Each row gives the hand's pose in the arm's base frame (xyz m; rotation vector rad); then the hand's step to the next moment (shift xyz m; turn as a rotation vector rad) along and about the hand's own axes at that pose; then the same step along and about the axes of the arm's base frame.
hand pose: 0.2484 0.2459 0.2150 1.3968 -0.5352 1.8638
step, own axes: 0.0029 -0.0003 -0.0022 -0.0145 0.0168 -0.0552
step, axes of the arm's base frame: -0.0016 0.0026 0.0020 -0.0458 0.0235 -0.0298
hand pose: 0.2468 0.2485 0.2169 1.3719 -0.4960 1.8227
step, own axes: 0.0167 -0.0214 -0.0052 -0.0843 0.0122 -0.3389
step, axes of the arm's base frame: 0.0116 0.0227 0.0107 -0.2114 0.2017 -0.1917
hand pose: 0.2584 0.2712 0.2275 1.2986 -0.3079 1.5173
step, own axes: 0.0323 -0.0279 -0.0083 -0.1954 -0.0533 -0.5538
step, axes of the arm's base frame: 0.0233 0.0347 0.0121 -0.2947 0.3281 -0.3914
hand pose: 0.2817 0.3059 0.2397 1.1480 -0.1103 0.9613
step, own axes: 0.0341 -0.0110 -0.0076 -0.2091 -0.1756 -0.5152
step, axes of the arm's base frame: 0.0256 0.0253 0.0067 -0.2039 0.2799 -0.4691
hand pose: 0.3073 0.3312 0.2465 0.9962 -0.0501 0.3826
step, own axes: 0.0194 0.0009 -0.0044 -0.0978 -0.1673 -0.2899
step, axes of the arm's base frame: 0.0172 0.0097 0.0025 -0.0732 0.1302 -0.3151
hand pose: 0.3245 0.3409 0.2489 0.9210 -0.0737 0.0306
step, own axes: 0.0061 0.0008 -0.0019 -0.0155 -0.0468 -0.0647
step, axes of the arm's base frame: 0.0061 0.0020 0.0000 -0.0095 0.0233 -0.0774
